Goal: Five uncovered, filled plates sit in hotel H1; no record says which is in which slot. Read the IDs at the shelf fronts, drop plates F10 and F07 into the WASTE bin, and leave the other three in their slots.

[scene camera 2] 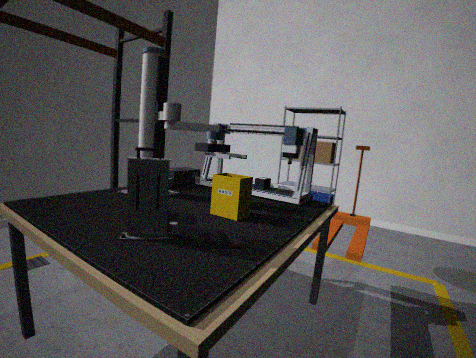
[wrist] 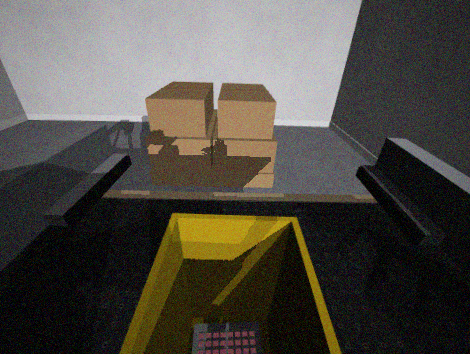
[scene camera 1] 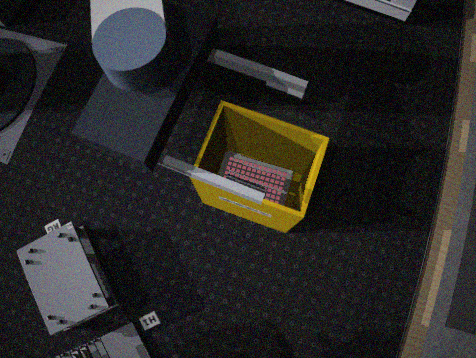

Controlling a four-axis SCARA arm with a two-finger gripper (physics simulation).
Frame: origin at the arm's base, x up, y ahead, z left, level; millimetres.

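Where they show: gripper, fingertip midpoint: (scene camera 2: 238,157) (wrist: 243,150) (scene camera 1: 285,141).
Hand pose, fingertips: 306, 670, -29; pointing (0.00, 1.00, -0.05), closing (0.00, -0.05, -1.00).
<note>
Each offset is from my fingertips to the top centre of the thing, as dx, dy, dz. "pt": to the spot under its first point.
My gripper (scene camera 1: 277,141) (wrist: 243,150) is open and empty, with its fingers wide apart above the yellow WASTE bin {-94, -24, +3} (scene camera 1: 245,207) (scene camera 2: 230,199) (wrist: 316,295). In scene camera 2 the gripper shows a little above the bin's rim. Inside the bin, low down, is plate material with pink-filled wells {pt -264, -28, +27} (scene camera 1: 257,171) (wrist: 227,342); a dark line crosses it, and I cannot tell how many plates lie there. An H1 label {pt -293, -124, -289} (scene camera 1: 149,320) lies near the bottom of scene camera 1, beside a partly cut-off grey unit {pt -286, -159, -345} (scene camera 1: 120,342). Hotel slots and plate IDs are not readable.
A grey-topped block with pins {-224, -287, -272} (scene camera 1: 65,280) stands at the lower left of scene camera 1. A dark upright tower {pt -128, -79, -462} (scene camera 2: 148,192) stands on the near part of the table. A gantry frame {pt -52, +181, +551} (scene camera 2: 306,167) is behind the bin. Cardboard boxes (wrist: 180,117) are beyond the table edge.
</note>
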